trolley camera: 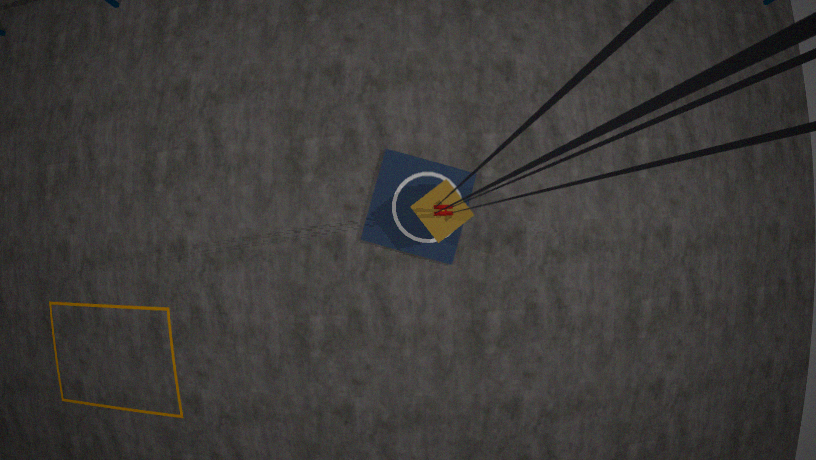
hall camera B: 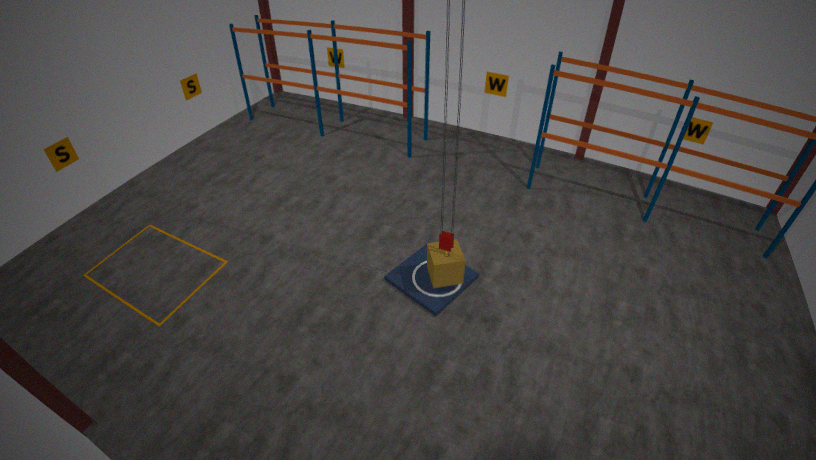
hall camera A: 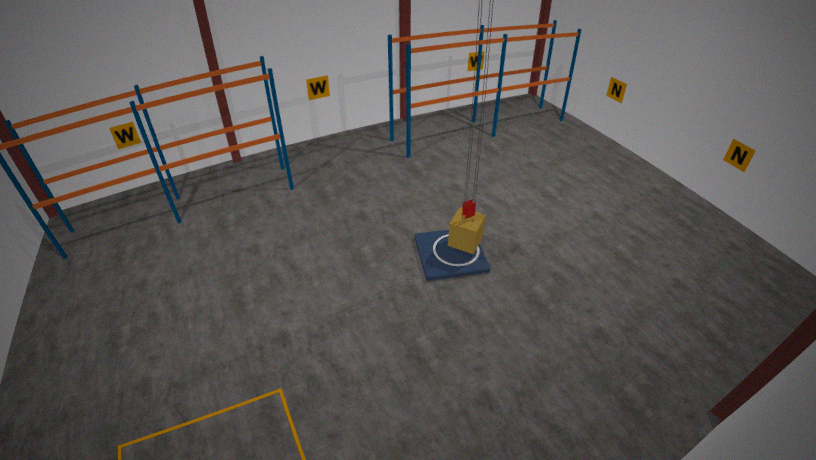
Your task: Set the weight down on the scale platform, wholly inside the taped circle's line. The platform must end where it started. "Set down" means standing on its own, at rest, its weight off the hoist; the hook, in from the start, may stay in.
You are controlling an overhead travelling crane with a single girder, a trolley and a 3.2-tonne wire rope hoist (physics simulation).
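The weight, a yellow block point(hall camera A: 465, 235) point(hall camera B: 446, 271) point(trolley camera: 442, 229), hangs upright from my hook under the red hook block point(hall camera A: 468, 209) point(hall camera B: 446, 241) point(trolley camera: 443, 210). It is above the blue scale platform point(hall camera A: 424, 248) point(hall camera B: 400, 278) point(trolley camera: 382, 171), with its shadow falling apart from it on the platform. In the trolley view it covers the right part of the white taped circle point(hall camera A: 456, 264) point(hall camera B: 437, 295) point(trolley camera: 394, 206), and its right corner reaches past the ring to about the platform's right edge. The hook is in the weight's top; its fine detail is too small to tell.
Blue and orange racks point(hall camera A: 408, 102) point(hall camera B: 409, 102) stand along the W wall, with another rack point(hall camera A: 155, 151) point(hall camera B: 671, 160) farther along it. A yellow floor outline point(hall camera A: 200, 417) point(hall camera B: 193, 293) point(trolley camera: 114, 305) lies away from the platform. Four ropes run up from the hook block.
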